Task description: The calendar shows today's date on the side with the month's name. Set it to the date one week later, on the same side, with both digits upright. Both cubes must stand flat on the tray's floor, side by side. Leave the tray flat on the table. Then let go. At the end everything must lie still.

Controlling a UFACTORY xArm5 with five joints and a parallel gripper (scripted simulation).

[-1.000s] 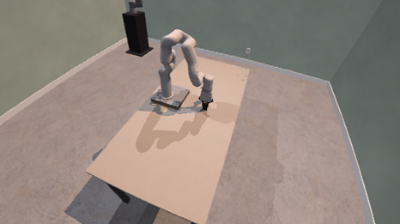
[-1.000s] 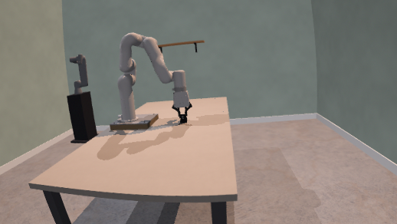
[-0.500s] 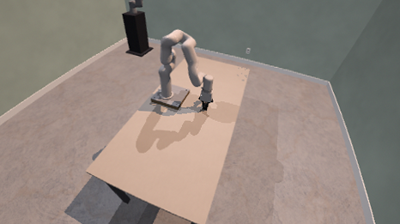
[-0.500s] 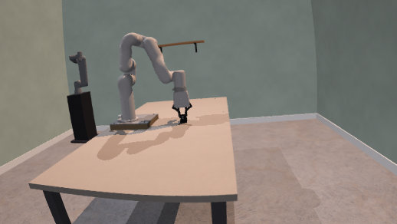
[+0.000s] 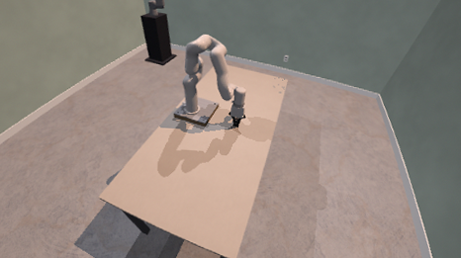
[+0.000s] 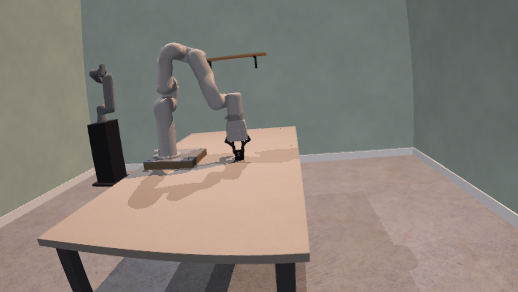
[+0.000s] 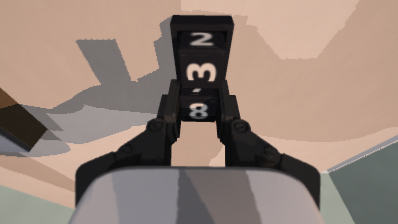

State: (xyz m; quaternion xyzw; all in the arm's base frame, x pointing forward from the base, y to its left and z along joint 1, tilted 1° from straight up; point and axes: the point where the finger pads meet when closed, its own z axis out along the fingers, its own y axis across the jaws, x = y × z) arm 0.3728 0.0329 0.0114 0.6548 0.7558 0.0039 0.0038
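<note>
Right now the black cube is 1 cm below my hand. The rest, counted from my hand: black calendar tray: 2 cm to the left, 4 cm below.
</note>
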